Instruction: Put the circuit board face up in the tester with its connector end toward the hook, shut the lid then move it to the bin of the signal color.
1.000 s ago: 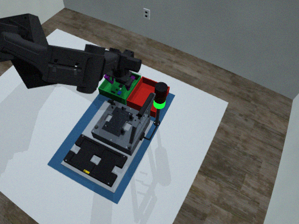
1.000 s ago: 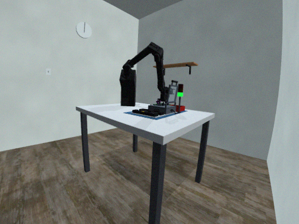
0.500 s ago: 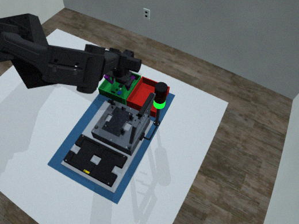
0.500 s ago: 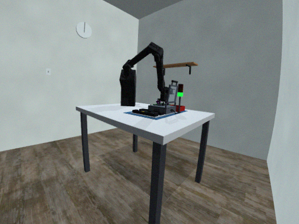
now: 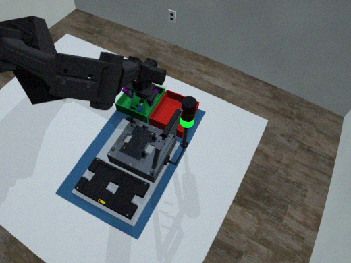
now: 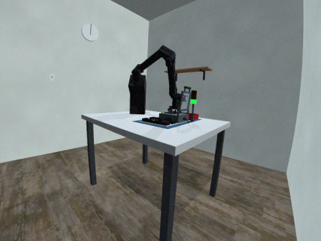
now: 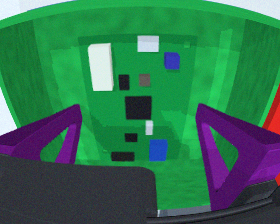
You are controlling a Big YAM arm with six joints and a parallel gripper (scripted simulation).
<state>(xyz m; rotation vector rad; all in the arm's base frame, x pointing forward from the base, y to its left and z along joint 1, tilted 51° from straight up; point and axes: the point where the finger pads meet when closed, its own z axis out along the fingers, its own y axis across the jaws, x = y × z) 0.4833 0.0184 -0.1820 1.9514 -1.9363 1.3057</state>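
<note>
My gripper is now right at the green bin. The rest, counted from my hand: black latch hook (1 cm ahead, 15 cm to the right, 7 cm above); green circuit board (1 cm below); red bin (15 cm ahead, 3 cm to the right).
</note>
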